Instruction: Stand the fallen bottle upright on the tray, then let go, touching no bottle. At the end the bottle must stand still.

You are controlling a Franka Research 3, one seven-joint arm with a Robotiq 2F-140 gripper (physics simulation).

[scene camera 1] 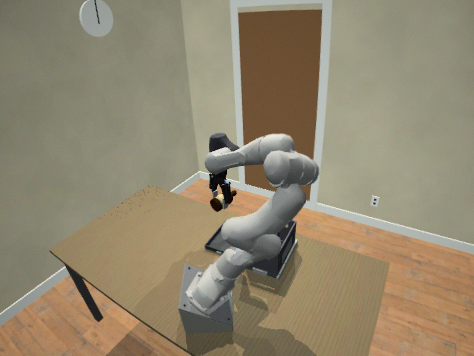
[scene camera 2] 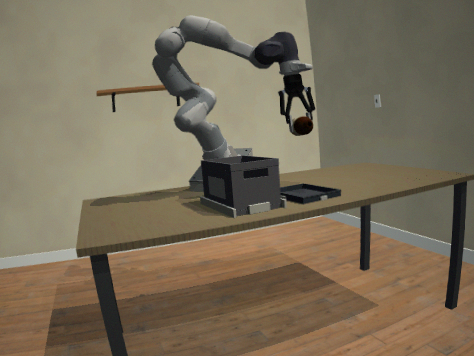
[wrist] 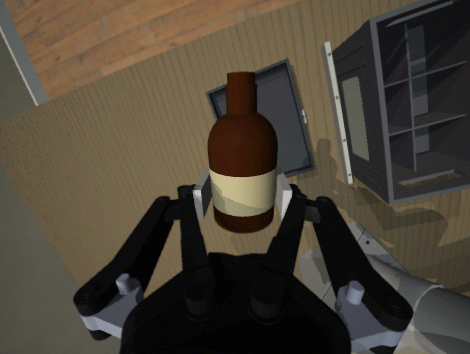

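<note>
The brown bottle [scene camera 1: 216,202] [scene camera 2: 303,125] [wrist: 243,150] with a cream label is in the air, lying roughly level on its side. In the wrist view its neck points to the top of the picture, away from the gripper's base. My gripper [scene camera 1: 221,200] [scene camera 2: 302,125] [wrist: 243,177] is shut on the bottle, with one pad on each side of the label. The shallow dark tray [scene camera 1: 212,249] [scene camera 2: 305,200] [wrist: 287,130] lies on the table well below the bottle. In the wrist view the bottle's neck and shoulder hide part of the tray.
A tall dark crate [scene camera 1: 287,250] [scene camera 2: 255,187] [wrist: 355,115] with inner dividers stands beside the tray. Its inside is partly in shadow. The arm's base [scene camera 1: 207,317] stands on the wooden table [scene camera 1: 125,240] [scene camera 2: 150,220] [wrist: 125,150]. In scene camera 1 the arm covers part of the crate and tray.
</note>
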